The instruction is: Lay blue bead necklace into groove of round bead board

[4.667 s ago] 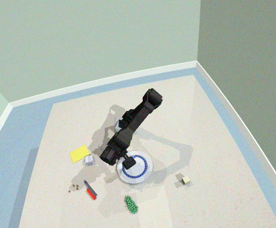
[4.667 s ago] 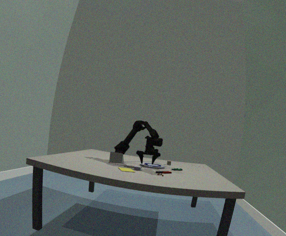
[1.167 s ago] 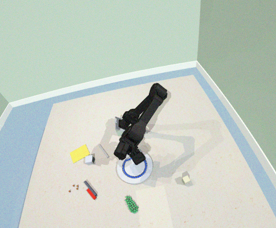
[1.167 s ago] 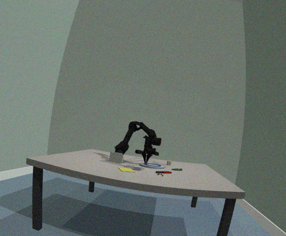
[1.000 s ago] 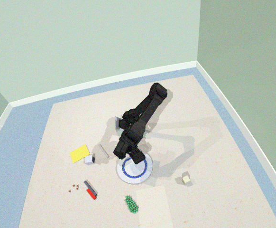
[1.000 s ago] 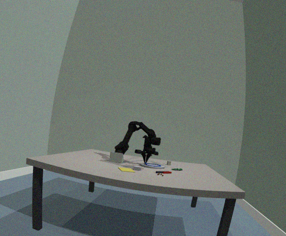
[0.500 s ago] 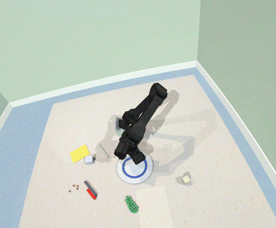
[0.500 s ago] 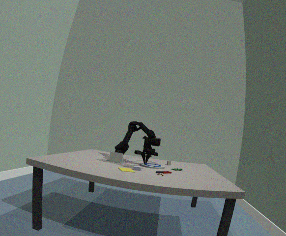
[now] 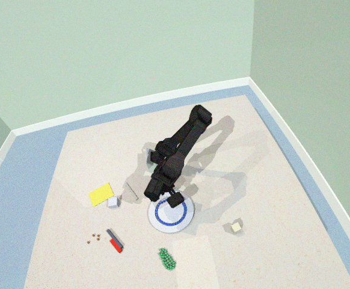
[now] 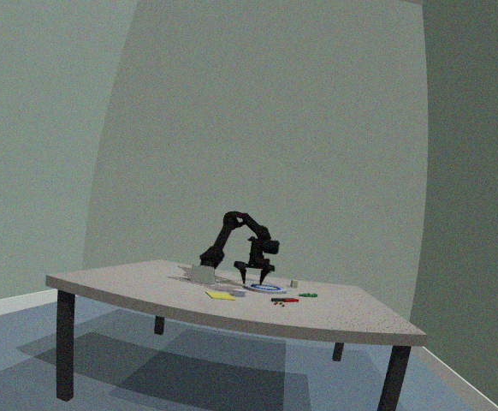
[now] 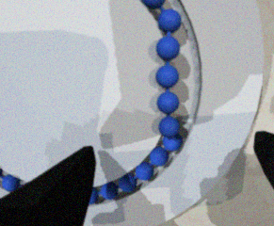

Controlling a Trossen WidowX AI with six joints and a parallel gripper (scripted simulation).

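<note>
Right now the round bead board is 6 cm ahead of my gripper tip and 1 cm below it. The rest, counted from my gripper tip: white cube 28 cm to the right, 1 cm below; then grey tool 25 cm to the right, 19 cm ahead, 1 cm below; then stick 20 cm to the right, 6 cm behind, 2 cm below.
</note>
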